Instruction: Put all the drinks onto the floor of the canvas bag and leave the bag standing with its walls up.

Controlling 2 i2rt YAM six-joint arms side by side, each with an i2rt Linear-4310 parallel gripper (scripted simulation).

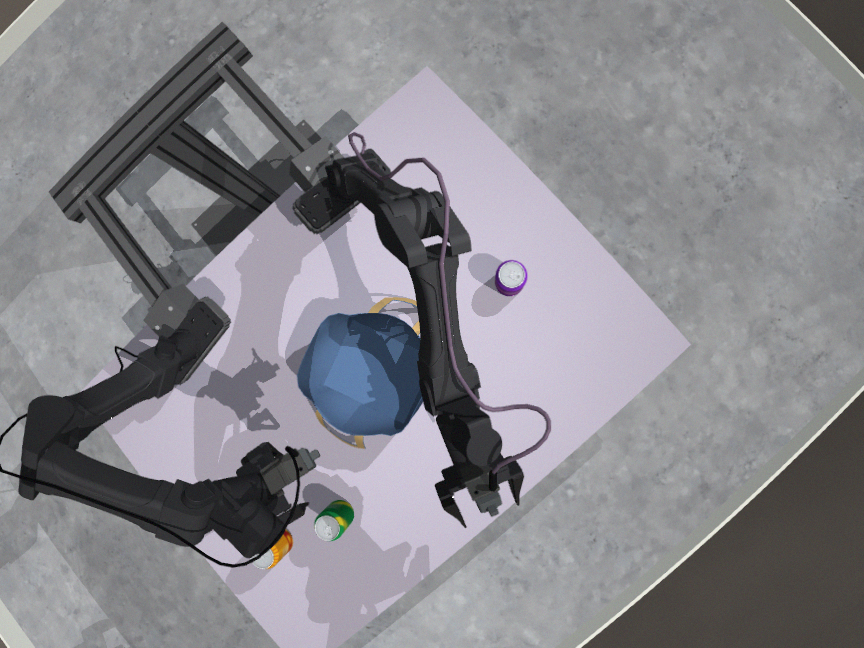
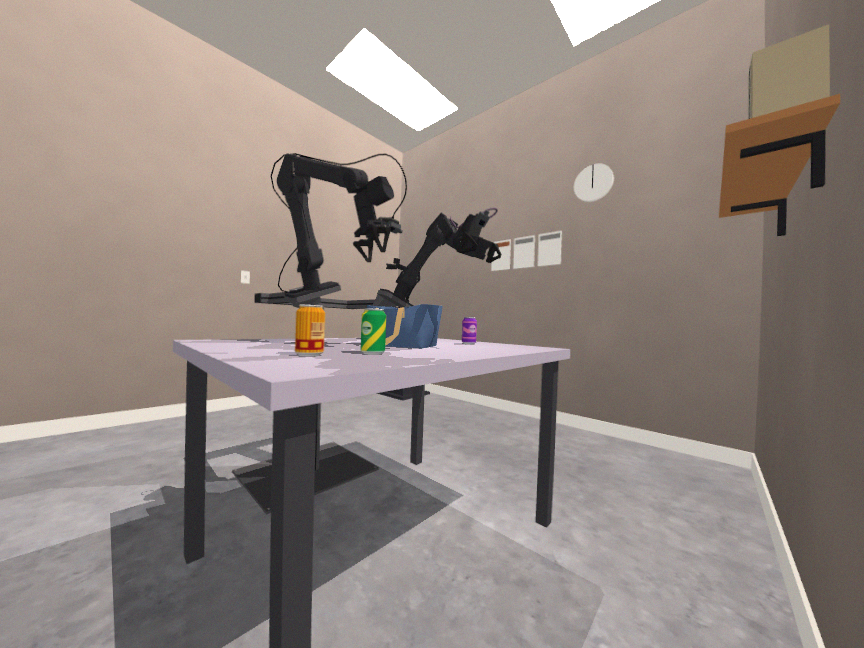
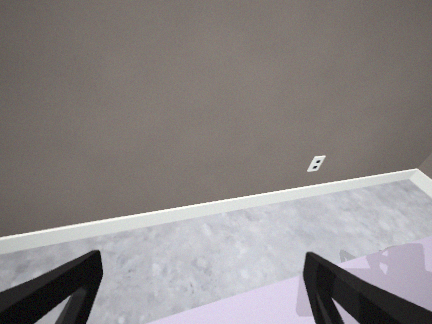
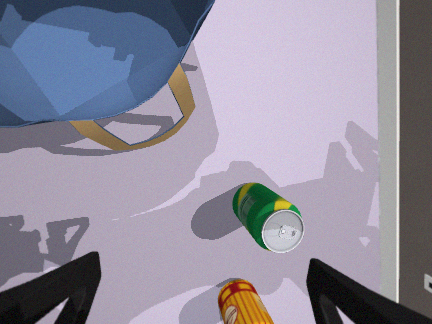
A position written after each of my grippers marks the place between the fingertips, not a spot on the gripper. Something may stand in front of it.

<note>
In view: my left gripper [image 2: 489, 251], my right gripper [image 2: 376, 257] and a blue canvas bag [image 1: 345, 414].
The blue canvas bag also shows in image 2 [image 2: 417, 326]. My left gripper also shows in image 3 [image 3: 203, 262]. My right gripper shows as well in image 4 [image 4: 204, 266].
</note>
